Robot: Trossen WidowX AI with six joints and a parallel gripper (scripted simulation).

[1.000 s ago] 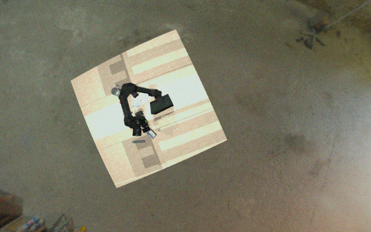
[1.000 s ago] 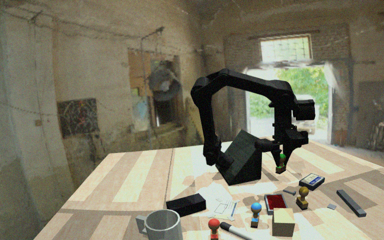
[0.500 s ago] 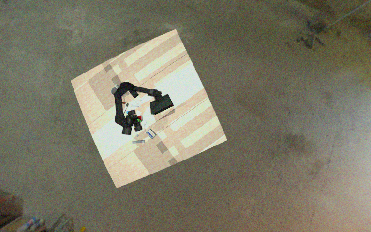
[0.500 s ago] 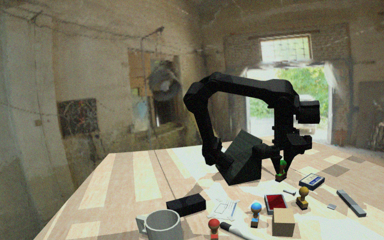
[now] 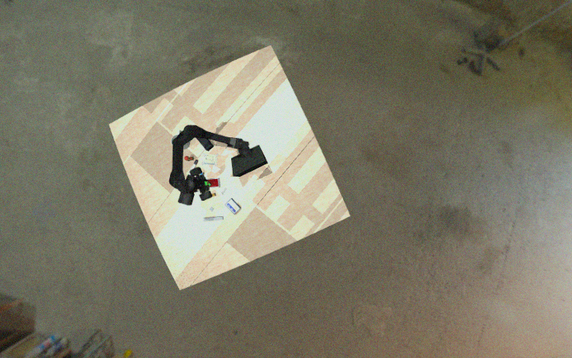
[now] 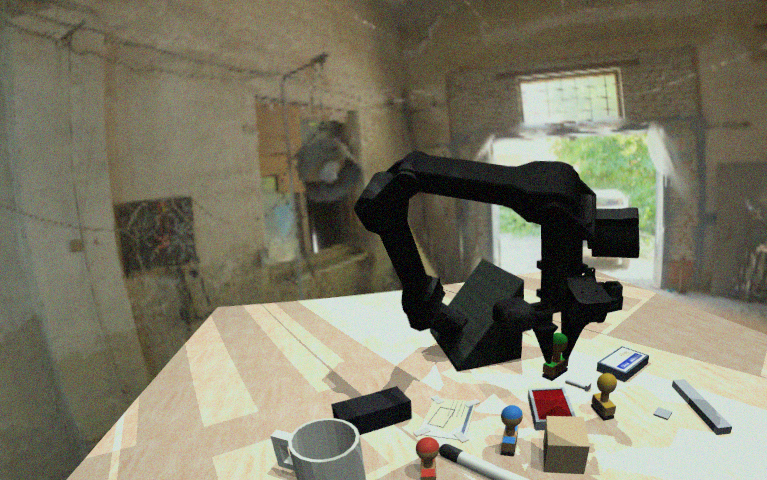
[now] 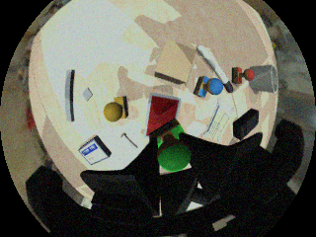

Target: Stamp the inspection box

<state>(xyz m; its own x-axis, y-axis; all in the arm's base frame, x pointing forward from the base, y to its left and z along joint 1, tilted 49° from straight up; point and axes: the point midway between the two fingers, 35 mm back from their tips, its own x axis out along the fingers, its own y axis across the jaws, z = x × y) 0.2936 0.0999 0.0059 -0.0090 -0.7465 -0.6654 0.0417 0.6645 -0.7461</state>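
My gripper tip is now 90 mm above the red ink pad. Also, from my gripper tip: wooden block: 100 mm ahead, 40 mm to the right, 70 mm below; then green-knobbed stamp: right at my gripper tip; then yellow-knobbed stamp: 40 mm ahead, 70 mm to the left, 70 mm below.
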